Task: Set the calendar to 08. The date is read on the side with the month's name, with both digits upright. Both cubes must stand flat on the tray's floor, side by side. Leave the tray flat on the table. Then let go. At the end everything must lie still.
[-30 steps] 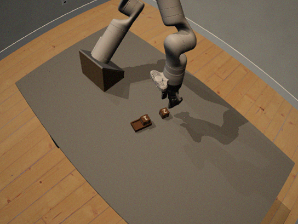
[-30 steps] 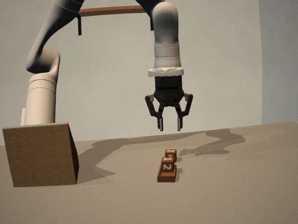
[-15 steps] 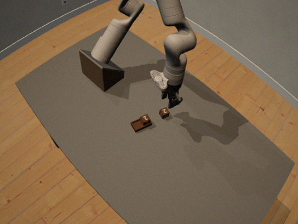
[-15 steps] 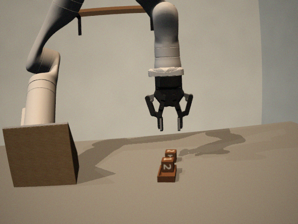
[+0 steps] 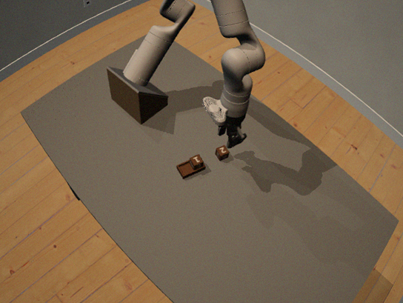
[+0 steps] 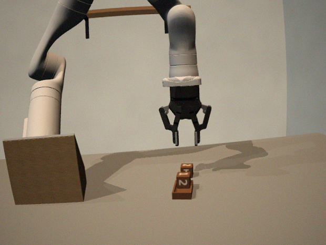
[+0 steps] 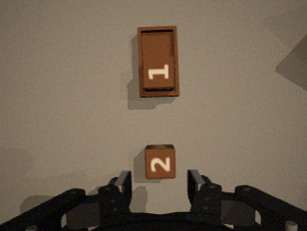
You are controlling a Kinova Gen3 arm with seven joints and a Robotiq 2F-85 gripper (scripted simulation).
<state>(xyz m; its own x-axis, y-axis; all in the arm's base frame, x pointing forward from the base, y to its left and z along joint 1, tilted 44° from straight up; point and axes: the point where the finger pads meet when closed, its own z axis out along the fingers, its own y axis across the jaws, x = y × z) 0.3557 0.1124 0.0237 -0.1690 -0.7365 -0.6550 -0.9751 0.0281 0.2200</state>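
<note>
My hand is 90 mm above the brown cube. From my hand the other things lie so: brown tray 110 mm to the right, 90 mm below, 20 mm behind.
</note>
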